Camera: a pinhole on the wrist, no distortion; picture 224 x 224 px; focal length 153.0 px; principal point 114.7 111.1 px. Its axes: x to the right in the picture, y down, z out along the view. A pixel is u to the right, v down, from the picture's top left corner.
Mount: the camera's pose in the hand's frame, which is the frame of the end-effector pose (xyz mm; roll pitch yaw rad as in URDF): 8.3 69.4 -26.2 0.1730 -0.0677 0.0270
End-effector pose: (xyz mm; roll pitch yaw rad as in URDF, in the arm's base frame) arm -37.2 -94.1 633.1 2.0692 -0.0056 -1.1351
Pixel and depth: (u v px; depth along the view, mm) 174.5 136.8 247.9
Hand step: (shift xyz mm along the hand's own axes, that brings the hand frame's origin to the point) 88.0 69.9 231.1
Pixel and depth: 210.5 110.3 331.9
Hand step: 195.1 15.6 313.8
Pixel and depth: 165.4 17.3 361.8
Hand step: 113.9 -208.6 299.4
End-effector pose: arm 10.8 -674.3 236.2 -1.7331 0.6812 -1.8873
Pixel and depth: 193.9 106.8 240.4
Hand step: 117.8 24.3 217.3
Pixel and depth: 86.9 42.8 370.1
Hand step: -75.4 -159.4 304.6
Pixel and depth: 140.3 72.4 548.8
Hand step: 71.2 -160.2 495.5
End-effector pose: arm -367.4 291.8 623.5 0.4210 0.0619 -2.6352
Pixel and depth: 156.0 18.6 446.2
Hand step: 111.1 -270.5 374.2
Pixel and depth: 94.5 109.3 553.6
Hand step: -98.7 -35.2 511.8
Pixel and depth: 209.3 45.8 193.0
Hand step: 118.5 -42.0 157.4
